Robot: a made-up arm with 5 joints.
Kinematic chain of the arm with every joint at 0, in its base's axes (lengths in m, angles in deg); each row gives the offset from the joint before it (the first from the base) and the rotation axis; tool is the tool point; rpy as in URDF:
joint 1: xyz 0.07 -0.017 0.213 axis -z
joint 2: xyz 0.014 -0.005 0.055 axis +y
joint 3: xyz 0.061 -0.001 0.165 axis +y
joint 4: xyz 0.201 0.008 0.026 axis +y
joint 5: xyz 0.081 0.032 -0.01 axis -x
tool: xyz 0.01 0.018 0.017 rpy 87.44 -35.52 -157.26
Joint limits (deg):
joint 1: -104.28..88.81
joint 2: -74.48..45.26
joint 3: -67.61..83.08
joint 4: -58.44..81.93
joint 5: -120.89..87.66
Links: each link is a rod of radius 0.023 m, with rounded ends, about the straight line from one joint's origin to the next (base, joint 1, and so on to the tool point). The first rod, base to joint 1, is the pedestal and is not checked.
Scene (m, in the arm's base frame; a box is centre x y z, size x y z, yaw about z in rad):
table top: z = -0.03
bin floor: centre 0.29 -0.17 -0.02 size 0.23 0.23 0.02 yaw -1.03
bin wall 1: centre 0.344 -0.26 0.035 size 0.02 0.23 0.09 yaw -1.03
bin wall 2: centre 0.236 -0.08 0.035 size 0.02 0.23 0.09 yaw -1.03
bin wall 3: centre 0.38 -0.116 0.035 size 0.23 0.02 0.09 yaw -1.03
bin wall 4: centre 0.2 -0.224 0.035 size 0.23 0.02 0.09 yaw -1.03
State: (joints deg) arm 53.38 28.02 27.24 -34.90 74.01
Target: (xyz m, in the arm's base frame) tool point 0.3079 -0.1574 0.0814
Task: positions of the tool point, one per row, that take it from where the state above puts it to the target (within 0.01 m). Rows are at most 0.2 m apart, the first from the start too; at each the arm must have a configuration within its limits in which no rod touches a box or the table.
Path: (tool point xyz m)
1: 0.3079 -0.1574 0.0814

